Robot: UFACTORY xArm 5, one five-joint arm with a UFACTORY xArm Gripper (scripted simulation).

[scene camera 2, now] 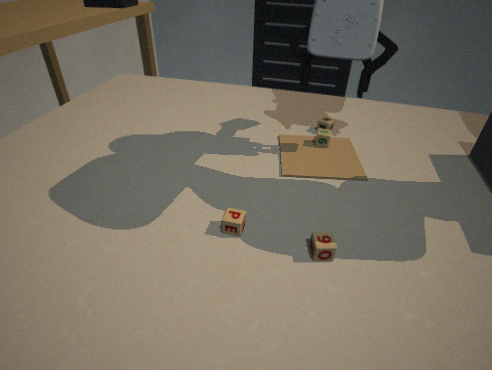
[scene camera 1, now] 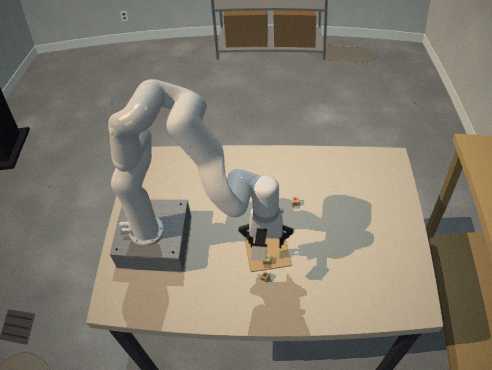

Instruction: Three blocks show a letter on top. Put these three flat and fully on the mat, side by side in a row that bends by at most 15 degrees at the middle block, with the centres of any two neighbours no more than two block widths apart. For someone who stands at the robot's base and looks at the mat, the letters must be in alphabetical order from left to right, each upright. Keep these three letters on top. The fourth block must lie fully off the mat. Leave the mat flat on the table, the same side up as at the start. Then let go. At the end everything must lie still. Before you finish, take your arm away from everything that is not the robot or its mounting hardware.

I see my gripper, a tan mat and a red-marked block.
My gripper shows as well in scene camera 1.
